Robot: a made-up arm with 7 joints.
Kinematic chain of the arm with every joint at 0, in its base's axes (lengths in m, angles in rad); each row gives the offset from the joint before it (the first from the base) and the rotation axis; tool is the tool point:
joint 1: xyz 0 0 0.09 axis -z
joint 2: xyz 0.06 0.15 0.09 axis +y
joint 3: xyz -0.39 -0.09 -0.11 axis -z
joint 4: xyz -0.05 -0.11 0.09 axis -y
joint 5: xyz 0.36 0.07 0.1 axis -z
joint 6: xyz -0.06 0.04 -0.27 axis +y
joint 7: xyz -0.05 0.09 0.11 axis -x
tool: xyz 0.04 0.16 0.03
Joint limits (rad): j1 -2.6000..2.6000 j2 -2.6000..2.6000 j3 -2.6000..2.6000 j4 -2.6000..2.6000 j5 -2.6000..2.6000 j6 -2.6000..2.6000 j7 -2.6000..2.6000
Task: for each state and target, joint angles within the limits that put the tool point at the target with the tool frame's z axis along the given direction. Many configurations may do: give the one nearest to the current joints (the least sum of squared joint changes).
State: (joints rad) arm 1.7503 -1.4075 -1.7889 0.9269 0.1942 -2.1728 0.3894
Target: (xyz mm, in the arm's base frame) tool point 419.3 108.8 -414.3 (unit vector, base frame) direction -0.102 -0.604 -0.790
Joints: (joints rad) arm 1.8274 -1.3006 -1.5495 0.9239 0.2127 -2.1884 0.4745
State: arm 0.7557 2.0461 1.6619 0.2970 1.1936 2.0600 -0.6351
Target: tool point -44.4 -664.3 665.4 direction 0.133 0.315 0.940
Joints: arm 0.6509 2.1030 1.6605 0.4825 1.3042 2.0926 -0.7454
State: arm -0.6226 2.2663 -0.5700 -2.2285 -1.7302 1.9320 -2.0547
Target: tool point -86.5 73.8 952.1 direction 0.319 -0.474 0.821
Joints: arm -1.0939 1.7084 -0.1436 -2.5062 -1.7533 1.2363 -2.1823
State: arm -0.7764 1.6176 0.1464 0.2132 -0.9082 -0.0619 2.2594
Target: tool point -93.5 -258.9 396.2 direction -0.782 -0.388 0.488
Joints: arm -1.1194 1.4530 0.0955 -0.4484 -0.7007 -0.1117 2.5633
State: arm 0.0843 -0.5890 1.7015 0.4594 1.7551 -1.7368 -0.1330
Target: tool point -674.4 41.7 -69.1 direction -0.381 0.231 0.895
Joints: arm 0.6529 -1.2138 1.5997 1.0093 2.1055 -1.1909 0.1953
